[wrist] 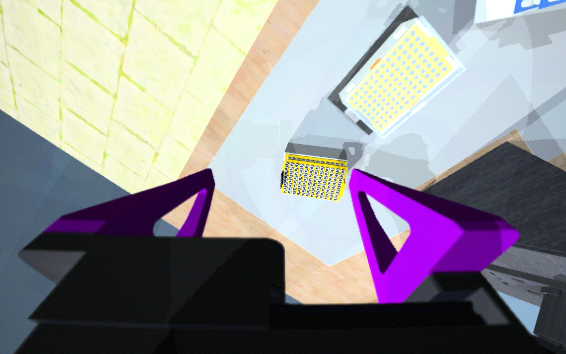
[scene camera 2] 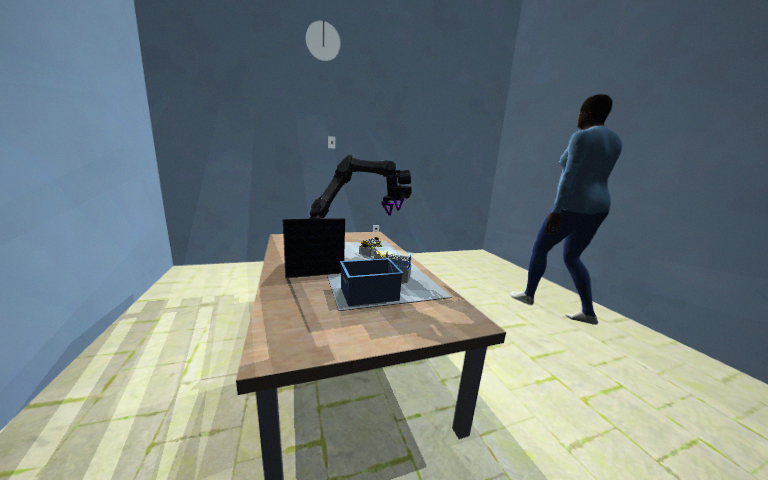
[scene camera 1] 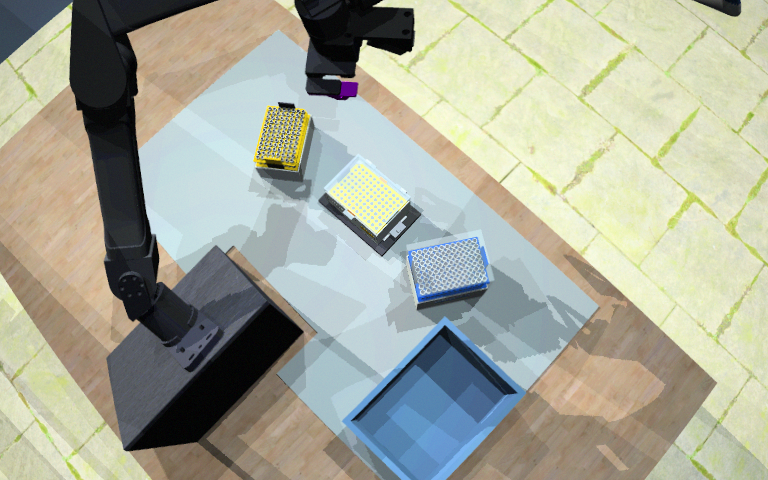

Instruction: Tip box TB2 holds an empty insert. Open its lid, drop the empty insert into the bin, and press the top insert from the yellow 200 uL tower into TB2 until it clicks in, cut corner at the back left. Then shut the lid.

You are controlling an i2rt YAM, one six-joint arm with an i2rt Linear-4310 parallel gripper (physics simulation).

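Observation:
The yellow tower (scene camera 1: 283, 135) (scene camera 2: 370, 243) (wrist: 314, 180) stands upright, with an insert full of tips on top. The tip box (scene camera 1: 368, 198) (wrist: 402, 75) in the middle sits on a dark base; its clear lid looks shut over a yellow insert with empty holes. A label TB2 is not readable. The blue bin (scene camera 1: 424, 404) (scene camera 2: 370, 288) stands upright and looks empty. My gripper (scene camera 1: 346, 90) (scene camera 2: 393, 211) (wrist: 282, 176) is open and empty, high above the table's far edge, beyond the tower. In the wrist view the tower lies ahead of the fingertips, towards the right one.
A blue tip rack (scene camera 1: 450, 266) in a clear box stands between the tip box and the bin. The black pedestal (scene camera 1: 243, 294) (scene camera 2: 314, 249) (wrist: 500, 200) carries my arm beside the pale mat (scene camera 1: 198, 141). A person (scene camera 2: 591, 169) stands on the floor right of the table (scene camera 2: 339, 339).

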